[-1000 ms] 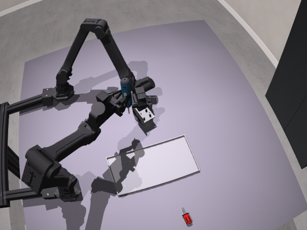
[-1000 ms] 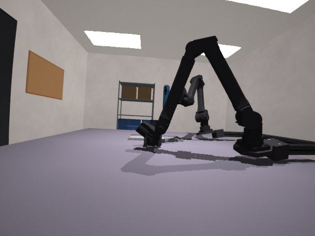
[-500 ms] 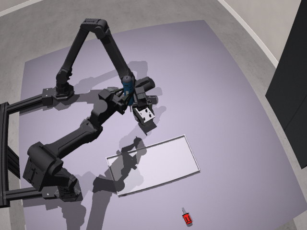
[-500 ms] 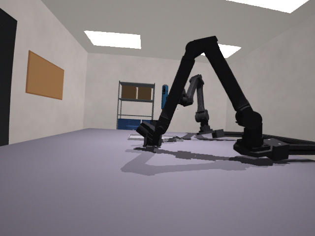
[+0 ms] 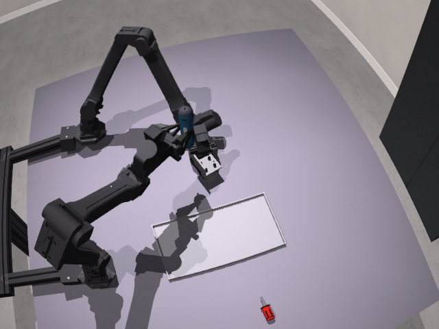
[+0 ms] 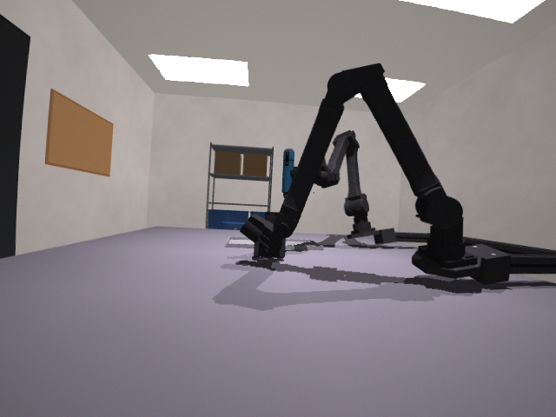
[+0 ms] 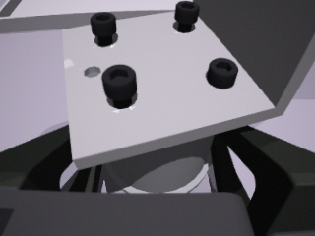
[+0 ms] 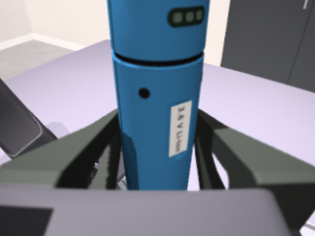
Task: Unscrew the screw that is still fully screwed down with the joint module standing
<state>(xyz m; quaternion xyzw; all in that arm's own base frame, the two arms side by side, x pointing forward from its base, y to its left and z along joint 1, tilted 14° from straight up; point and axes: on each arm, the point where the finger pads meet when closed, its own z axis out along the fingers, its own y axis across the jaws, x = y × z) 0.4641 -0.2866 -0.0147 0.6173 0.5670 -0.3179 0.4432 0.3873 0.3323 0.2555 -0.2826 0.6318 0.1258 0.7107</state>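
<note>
Right now my left hand is 1 cm below the joint module body. Round my left hand: white tray 26 cm to the right, 2 cm below, 2 cm behind; then white bracket 5 cm above; then red hand screwdriver 57 cm to the right, 8 cm ahead, 1 cm below.
</note>
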